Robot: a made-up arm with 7 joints.
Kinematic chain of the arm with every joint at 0, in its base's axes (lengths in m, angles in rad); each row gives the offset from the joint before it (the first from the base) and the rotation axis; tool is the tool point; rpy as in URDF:
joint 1: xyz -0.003 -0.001 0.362 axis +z
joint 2: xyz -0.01 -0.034 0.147 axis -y
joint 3: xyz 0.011 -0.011 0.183 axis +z
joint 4: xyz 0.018 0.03 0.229 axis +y
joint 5: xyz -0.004 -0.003 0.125 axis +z
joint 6: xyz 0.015 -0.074 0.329 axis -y
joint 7: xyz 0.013 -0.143 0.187 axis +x
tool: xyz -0.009 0.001 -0.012 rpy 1.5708 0 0
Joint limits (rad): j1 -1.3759..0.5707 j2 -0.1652..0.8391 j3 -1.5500..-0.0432 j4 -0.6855..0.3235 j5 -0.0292..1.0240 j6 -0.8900..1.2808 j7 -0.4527..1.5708
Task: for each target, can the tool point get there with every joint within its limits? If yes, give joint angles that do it. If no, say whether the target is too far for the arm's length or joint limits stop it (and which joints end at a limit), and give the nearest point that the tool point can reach.
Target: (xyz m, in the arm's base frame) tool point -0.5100 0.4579 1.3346
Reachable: yes | joints -1.0455 0.5387 -1.2742 0.1457 0.0853 0.1469 0.9292
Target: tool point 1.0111 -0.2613 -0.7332
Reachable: no: too far | nearest point 0.2113 0.7458 0.7951 | short by 1.997 m
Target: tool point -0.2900 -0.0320 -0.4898
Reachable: no: joint limits stop it (at a limit: joint 2, joint 4, joint 5, joint 6, joint 7) | nearest point -0.8365 -0.0910 0.6316 | short by 1.249 m
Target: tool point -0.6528 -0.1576 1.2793
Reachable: yes | joints -0.0650 0.5476 -0.5815 -0.2219 0.7948 0.8618 -0.2398
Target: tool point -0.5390 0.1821 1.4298
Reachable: yes | joints -0.7517 0.5183 -0.5420 -0.0040 0.4206 0.0690 1.2918
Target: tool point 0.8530 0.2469 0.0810
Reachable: no: joint limits stop it (at a limit: joint 1, joint 2, joint 3, joint 4, joint 5, joint 6, joint 7) | nearest point 0.2567 0.7064 0.8479 | short by 1.075 m
